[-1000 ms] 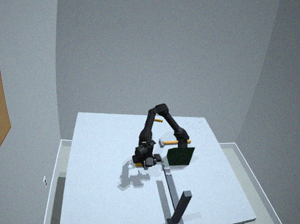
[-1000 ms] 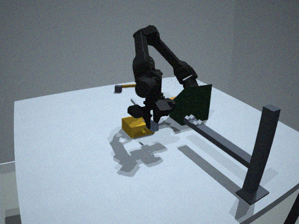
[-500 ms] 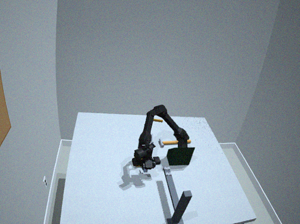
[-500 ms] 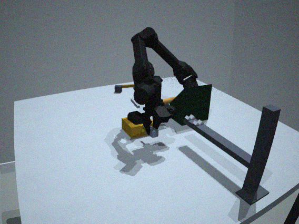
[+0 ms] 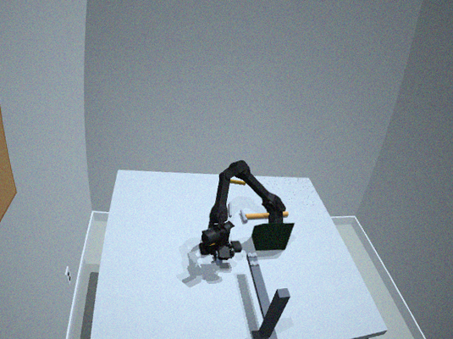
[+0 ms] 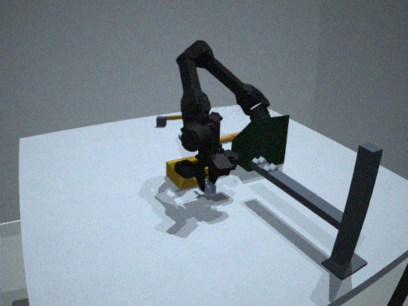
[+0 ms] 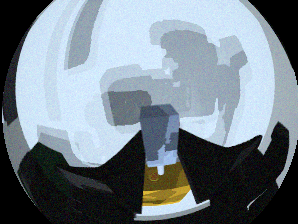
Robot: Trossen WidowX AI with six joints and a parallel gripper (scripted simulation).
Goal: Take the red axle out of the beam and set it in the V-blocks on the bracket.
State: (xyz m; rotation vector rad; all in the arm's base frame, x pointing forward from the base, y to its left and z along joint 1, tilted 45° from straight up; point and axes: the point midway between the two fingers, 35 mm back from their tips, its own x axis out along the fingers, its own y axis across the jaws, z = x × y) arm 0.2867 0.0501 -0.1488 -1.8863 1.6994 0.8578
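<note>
Now: gripper tip 130 mm to the left of the yellow beam. Also, from my gripper tip: grey pin 420 mm to the right, 100 mm behind, 20 mm below; then small blue-grey block 20 mm to the right, 10 mm above.
</note>
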